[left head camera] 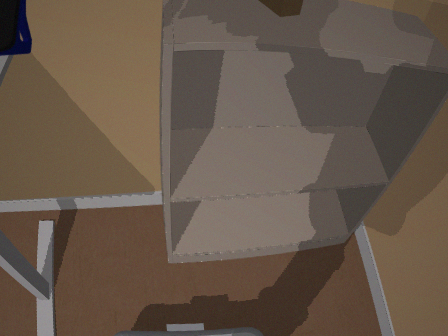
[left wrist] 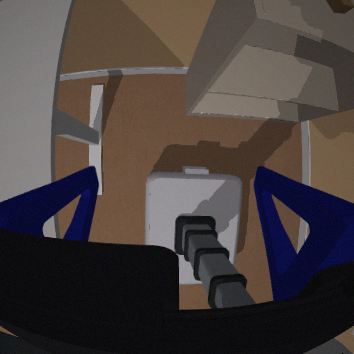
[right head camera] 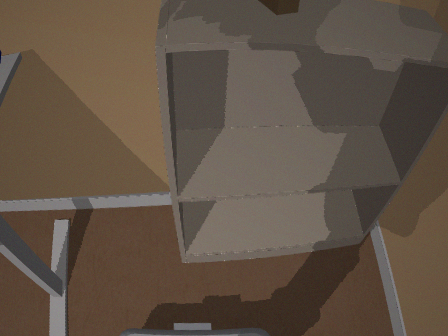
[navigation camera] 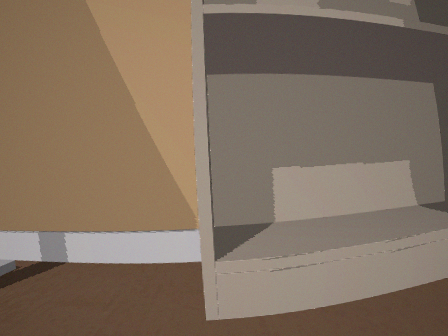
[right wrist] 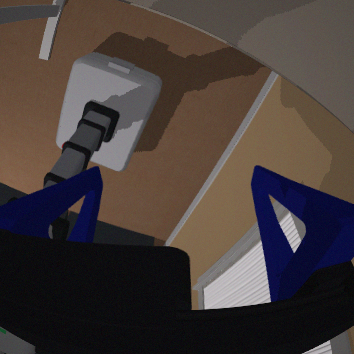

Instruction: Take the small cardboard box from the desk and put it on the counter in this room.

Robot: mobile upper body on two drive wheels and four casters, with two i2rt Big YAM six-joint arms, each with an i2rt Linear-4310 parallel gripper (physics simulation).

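Frame: origin at the left arm's base, x right, y back, z down, level; metres.
Where they show: left gripper, fingertip midpoint: (left wrist: 175, 174); right gripper, fingertip midpoint: (right wrist: 176, 174).
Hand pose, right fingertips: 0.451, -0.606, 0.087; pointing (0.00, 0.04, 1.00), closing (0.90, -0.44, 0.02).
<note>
After its pixels a point has its place, as x, y, z.
The small brown cardboard box (left head camera: 283, 6) @[0.446, -0.806, 0.319] (right head camera: 281, 6) @[0.452, -0.809, 0.326] (left wrist: 342, 4) @[0.443, -0.807, 0.305] stands on top of the grey shelved counter (left head camera: 166, 150) @[0.199, -0.678, 0.672] (right head camera: 165, 100) @[0.201, -0.678, 0.501] (left wrist: 215, 50) @[0.185, -0.757, 0.673] (right wrist: 310, 45) @[0.619, -0.769, 0.350] (navigation camera: 200, 150) @[0.196, -0.678, 1.144], partly cut off by the picture's top edge. It does not show in the right wrist view. The desk's pale top (left wrist: 30, 75) @[-0.310, -0.573, 0.460] is at the left of the left wrist view. My left gripper (left wrist: 175, 174) @[0.013, -0.367, 0.123] is open and empty, above the floor between desk and counter; one blue finger (left head camera: 22, 42) @[0.070, -0.338, 0.093] shows at the upper left. My right gripper (right wrist: 176, 174) @[0.451, -0.606, 0.087] is open and empty, apart from the box.
The robot's pale base (left wrist: 165, 200) @[0.068, -0.181, 1.150] (right wrist: 90, 90) @[0.123, -0.161, 1.150] stands on the brown floor in front of the counter. A desk leg foot (left head camera: 45, 270) (right head camera: 59, 270) is at the left. Tan walls (left head camera: 100, 75) @[-0.009, -0.966, 0.659] (navigation camera: 75, 125) @[-0.191, -0.955, 1.016] stand behind and at the right. A white slatted panel (right wrist: 245, 280) @[1.114, 0.045, 0.425] is at the lower right.
</note>
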